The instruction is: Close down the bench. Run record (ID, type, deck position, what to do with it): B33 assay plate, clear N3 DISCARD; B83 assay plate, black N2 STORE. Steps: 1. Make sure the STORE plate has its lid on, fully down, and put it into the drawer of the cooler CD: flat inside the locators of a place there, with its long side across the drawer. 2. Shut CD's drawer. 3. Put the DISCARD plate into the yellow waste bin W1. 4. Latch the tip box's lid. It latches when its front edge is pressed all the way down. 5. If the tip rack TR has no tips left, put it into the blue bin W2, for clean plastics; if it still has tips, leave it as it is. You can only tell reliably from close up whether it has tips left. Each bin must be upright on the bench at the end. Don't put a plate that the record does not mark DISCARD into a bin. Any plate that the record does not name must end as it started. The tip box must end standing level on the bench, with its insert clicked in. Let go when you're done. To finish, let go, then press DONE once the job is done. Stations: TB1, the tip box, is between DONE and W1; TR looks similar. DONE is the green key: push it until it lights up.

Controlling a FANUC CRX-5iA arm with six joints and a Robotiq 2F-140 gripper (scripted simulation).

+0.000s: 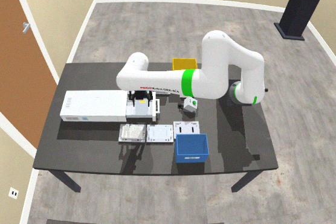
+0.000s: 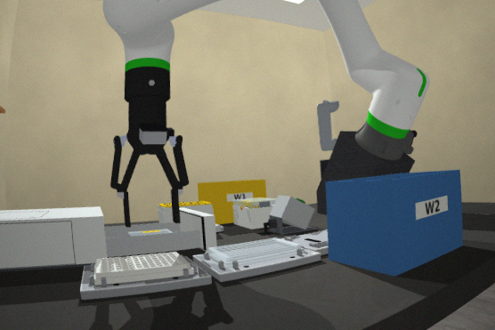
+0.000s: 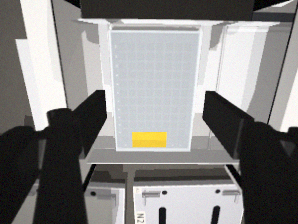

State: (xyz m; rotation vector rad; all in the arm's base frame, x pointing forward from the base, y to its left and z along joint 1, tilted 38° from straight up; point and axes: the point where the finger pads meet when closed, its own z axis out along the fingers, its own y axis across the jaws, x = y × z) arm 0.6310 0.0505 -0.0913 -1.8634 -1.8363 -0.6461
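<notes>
The translucent plate lid is 50 mm below my hand. Also, from my hand: cooler CD (180 mm ahead, 40 mm below); cooler drawer (40 mm below, 40 mm ahead); black assay plate (50 mm below).
</notes>
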